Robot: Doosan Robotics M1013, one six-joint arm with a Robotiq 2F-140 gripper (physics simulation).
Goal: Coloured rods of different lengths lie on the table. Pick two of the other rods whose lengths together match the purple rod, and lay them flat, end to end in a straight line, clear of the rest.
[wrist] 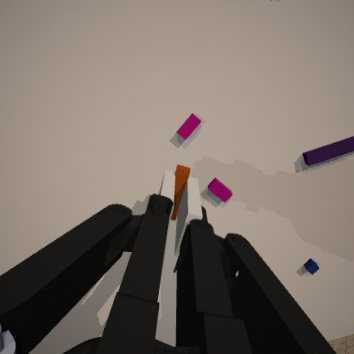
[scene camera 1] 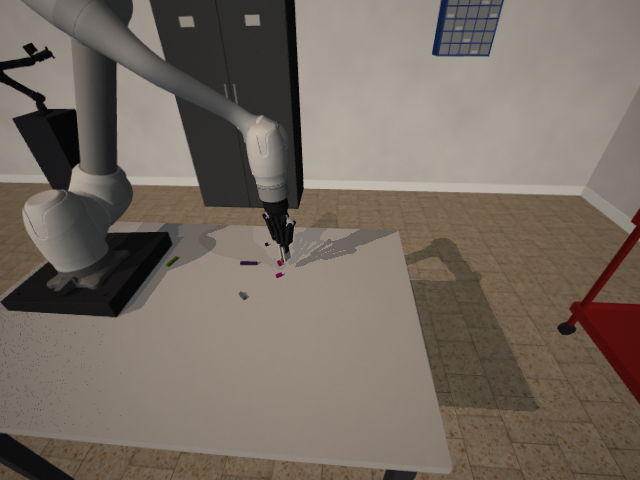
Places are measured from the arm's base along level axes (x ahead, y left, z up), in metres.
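Pixels of known places: gripper, fingertip midpoint: (wrist: 176,190) (scene camera 1: 285,258); arm's base, link origin: (scene camera 1: 91,269).
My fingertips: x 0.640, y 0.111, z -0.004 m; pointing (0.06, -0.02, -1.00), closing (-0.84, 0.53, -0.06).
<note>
Ahead of a thing's pixels: the offset from my fingertips to its middle. Level surfaces: height alone.
My gripper (scene camera 1: 282,256) (wrist: 176,190) is shut on the orange rod @[0.000 m ahead, 0.001 m left, 0.002 m up] (wrist: 182,176), which sits between the two pale fingertips. In the scene view the orange rod (scene camera 1: 282,260) is mostly hidden by the fingers. The purple rod @[0.141 m back, 0.013 m left, 0.042 m down] (scene camera 1: 248,263) (wrist: 330,150) lies flat to the left of the gripper in the scene view. One magenta rod @[0.030 m back, 0.023 m left, 0.042 m down] (scene camera 1: 279,263) (wrist: 220,190) lies close beside the fingertips. Another magenta rod @[0.019 m back, 0.039 m right, 0.042 m down] (scene camera 1: 279,275) (wrist: 189,126) lies a little farther toward the table's front. A short blue rod @[0.103 m back, 0.130 m left, 0.042 m down] (scene camera 1: 267,244) (wrist: 311,266) lies behind and left of the gripper in the scene view.
A green rod @[0.426 m back, 0.001 m left, 0.042 m down] (scene camera 1: 172,261) lies near the black robot base (scene camera 1: 139,273). A grey rod @[0.116 m back, 0.143 m right, 0.042 m down] (scene camera 1: 243,295) lies in front of the purple rod on the pale table @[0.047 m down] (scene camera 1: 310,372). A red cart (scene camera 1: 602,273) stands on the floor at the right. A dark cabinet (scene camera 1: 196,118) stands behind the table.
</note>
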